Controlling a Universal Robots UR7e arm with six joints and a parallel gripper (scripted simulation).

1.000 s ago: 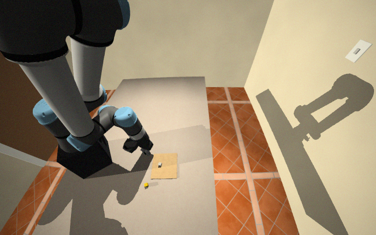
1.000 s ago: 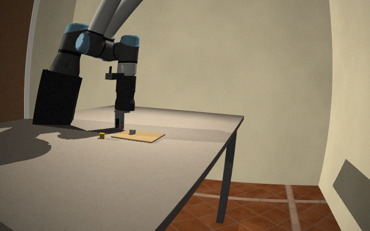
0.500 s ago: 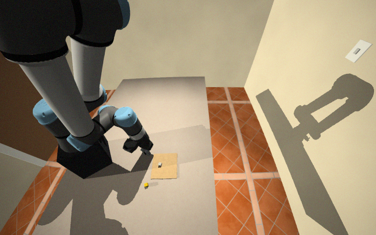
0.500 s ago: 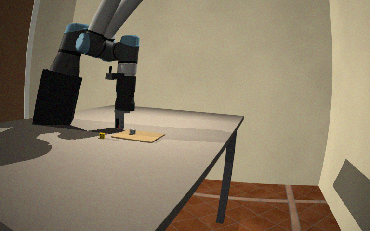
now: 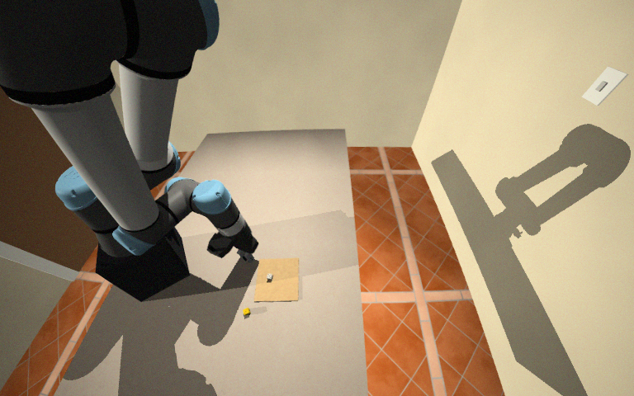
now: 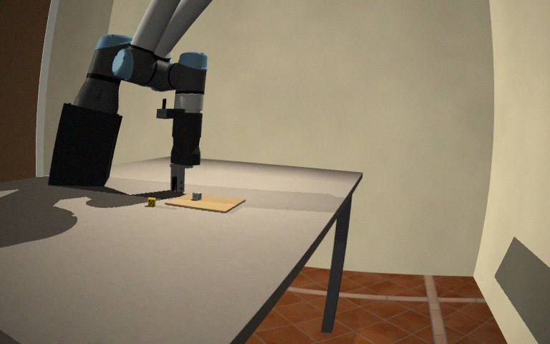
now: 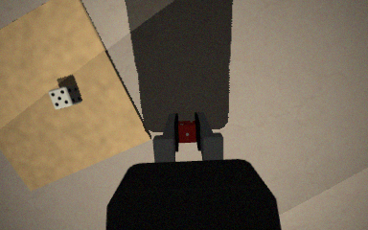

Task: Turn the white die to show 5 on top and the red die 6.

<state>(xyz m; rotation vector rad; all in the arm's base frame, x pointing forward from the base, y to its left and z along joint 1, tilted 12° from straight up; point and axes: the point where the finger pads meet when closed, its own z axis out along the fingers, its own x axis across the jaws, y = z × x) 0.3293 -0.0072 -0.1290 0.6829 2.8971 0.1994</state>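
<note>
My gripper is now 8 cm short of the white die, 7 cm to the left of it and 1 cm above it. From my hand the other things lie so: yellow die 17 cm to the right, 1 cm below, 1 cm ahead; red die 1 cm below; tan mat 10 cm ahead, 8 cm to the right, 2 cm below.
</note>
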